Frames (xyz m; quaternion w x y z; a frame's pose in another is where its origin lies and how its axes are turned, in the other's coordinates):
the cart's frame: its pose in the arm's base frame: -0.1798 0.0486 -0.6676 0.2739 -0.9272 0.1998 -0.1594
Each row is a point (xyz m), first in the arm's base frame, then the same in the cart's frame.
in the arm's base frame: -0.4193 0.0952 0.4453
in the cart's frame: -0.0224 -0.6042 -0.9657
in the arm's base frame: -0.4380 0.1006 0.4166
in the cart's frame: -0.0465 -0.5866 -0.9479
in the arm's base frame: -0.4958 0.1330 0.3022
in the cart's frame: -0.1328 -0.5298 -0.8655
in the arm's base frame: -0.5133 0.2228 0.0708
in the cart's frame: -0.2322 -0.4618 -0.6478
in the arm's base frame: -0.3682 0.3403 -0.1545
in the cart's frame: -0.2018 -0.4646 -0.3568
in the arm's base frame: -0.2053 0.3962 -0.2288
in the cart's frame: -0.0996 -0.5113 -0.2066
